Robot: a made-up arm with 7 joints.
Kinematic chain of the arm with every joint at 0, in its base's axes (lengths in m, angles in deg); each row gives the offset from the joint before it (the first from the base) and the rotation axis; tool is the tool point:
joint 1: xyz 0 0.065 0 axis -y
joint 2: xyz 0 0.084 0 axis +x
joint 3: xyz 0 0 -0.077 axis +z
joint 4: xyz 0 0 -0.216 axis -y
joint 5: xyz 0 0 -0.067 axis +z
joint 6: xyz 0 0 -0.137 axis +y
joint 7: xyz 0 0 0 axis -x
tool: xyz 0 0 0
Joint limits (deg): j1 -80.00..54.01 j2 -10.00..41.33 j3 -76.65..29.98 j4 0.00..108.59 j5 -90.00..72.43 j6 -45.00..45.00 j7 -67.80..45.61
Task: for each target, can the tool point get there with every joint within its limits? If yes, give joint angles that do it. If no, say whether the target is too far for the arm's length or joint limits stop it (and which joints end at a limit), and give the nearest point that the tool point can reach.
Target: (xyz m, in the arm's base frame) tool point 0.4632 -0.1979 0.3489
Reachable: no: too far | nearest point 0.3067 0.0037 -0.0042 | short by 0.436 m
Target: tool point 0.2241 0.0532 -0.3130
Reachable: yes | joints 14.30 7.10 -44.91 75.51 55.32 28.95 23.01
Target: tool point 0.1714 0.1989 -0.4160
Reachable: yes | joints 2.29 4.82 5.25 49.59 -66.53 30.49 34.22
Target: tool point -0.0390 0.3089 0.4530
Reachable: no: joint limits stop it (at a limit: joint 1, joint 2, joint 3, joint 4) | nearest point 0.1853 0.3721 0.0724 | short by 0.446 m
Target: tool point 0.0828 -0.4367 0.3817
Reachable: no: too far | nearest point 0.2161 -0.0545 -0.0353 | short by 0.581 m
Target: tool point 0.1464 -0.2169 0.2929
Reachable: no: joint limits stop it (at a limit: joint 1, joint 2, joint 4) | nearest point 0.2360 -0.0340 -0.0141 | short by 0.368 m
